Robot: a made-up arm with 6 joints. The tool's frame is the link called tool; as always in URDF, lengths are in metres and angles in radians. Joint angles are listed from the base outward.
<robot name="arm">
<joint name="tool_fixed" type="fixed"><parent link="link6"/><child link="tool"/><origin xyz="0 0 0" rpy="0 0 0"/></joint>
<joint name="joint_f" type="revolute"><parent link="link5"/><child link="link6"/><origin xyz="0 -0.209 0" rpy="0 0 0"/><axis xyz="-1 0 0"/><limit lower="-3.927" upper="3.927"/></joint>
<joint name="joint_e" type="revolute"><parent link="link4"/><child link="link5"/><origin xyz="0.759 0 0" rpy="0 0 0"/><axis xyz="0 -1 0"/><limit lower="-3.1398" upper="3.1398"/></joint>
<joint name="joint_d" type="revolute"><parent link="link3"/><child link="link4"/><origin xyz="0 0 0" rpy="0 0 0"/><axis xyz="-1 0 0"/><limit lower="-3.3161" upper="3.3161"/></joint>
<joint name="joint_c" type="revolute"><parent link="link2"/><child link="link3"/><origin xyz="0 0 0.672" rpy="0 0 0"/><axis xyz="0 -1 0"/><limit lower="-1.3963" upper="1.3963"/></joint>
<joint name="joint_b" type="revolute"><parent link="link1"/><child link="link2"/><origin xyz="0 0 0" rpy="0 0 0"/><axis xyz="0 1 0"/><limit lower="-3.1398" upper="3.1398"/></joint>
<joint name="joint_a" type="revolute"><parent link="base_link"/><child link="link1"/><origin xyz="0 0 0.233" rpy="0 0 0"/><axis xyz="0 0 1"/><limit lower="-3.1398" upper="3.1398"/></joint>
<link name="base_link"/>
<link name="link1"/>
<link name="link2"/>
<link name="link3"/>
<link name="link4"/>
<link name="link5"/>
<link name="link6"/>
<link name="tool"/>
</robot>
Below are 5 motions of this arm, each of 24 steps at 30 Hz.
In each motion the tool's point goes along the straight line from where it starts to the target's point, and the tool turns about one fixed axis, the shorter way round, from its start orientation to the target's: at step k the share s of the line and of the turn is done. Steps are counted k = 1, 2, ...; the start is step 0. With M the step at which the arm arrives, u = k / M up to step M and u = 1 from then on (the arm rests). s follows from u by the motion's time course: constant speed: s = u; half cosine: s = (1 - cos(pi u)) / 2; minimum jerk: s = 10 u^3 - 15 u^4 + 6 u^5.
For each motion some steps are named. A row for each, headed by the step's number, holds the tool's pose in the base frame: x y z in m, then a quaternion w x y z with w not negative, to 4 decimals.
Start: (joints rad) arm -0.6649 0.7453 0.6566 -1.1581 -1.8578 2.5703
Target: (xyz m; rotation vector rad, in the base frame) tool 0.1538 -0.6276 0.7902 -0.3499 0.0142 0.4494
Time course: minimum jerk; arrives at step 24
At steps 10, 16, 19, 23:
10: 0.6339 -0.7423 0.5803 0.8129 -0.3331 -0.0539 0.4747
16: 0.3080 -0.6644 0.7228 0.9240 -0.2273 -0.0128 0.3072
19: 0.2012 -0.6389 0.7695 0.9499 -0.1896 0.0009 0.2483
23: 0.1543 -0.6277 0.7900 0.9596 -0.1728 0.0069 0.2220

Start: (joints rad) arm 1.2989 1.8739 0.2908 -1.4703 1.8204 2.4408
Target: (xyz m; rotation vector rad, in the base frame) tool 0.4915 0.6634 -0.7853 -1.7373 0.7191 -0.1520
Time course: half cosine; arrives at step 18
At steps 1, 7, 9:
1: 0.1368 0.4049 -0.7244 0.3261 -0.9335 0.0390 -0.1438
7: 0.2517 0.4886 -0.7441 0.4198 -0.8902 0.1296 -0.1206
9: 0.3128 0.5331 -0.7546 0.4664 -0.8600 0.1769 -0.1073

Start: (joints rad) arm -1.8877 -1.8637 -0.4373 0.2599 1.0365 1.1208
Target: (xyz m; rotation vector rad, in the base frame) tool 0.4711 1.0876 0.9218 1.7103 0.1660 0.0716
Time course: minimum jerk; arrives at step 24
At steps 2, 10, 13, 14, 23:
2: -0.0065 0.6234 0.7984 0.2975 0.7972 0.2269 0.4738
10: 0.1575 0.7827 0.8408 0.4385 0.8148 0.1807 0.3335
13: 0.2684 0.8906 0.8694 0.5238 0.8072 0.1450 0.2302
14: 0.3047 0.9259 0.8788 0.5496 0.8014 0.1327 0.1953
23: 0.4708 1.0873 0.9217 0.6523 0.7537 0.0733 0.0319

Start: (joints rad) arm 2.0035 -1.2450 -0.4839 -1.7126 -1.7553 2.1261
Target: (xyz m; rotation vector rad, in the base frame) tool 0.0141 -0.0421 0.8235 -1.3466 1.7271 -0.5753
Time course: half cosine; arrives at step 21
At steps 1, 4, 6, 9, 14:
1: -0.0498 0.0377 0.8218 0.2655 -0.1932 0.5868 -0.7402
4: -0.0446 0.0311 0.8219 0.2839 -0.2268 0.6058 -0.7078
6: -0.0380 0.0230 0.8221 0.3058 -0.2677 0.6270 -0.6646
9: -0.0252 0.0069 0.8224 0.3449 -0.3450 0.6606 -0.5705
14: -0.0020 -0.0220 0.8231 0.3998 -0.4683 0.6919 -0.3771

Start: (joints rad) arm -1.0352 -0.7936 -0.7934 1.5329 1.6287 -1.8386
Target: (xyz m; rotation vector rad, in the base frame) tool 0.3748 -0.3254 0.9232 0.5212 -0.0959 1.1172
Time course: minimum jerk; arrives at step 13
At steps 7, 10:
7: 0.2726 -0.2909 0.9189 0.8811 0.1983 -0.0170 0.4291
10: 0.3547 -0.3186 0.9224 0.8290 0.2355 -0.0395 0.5057

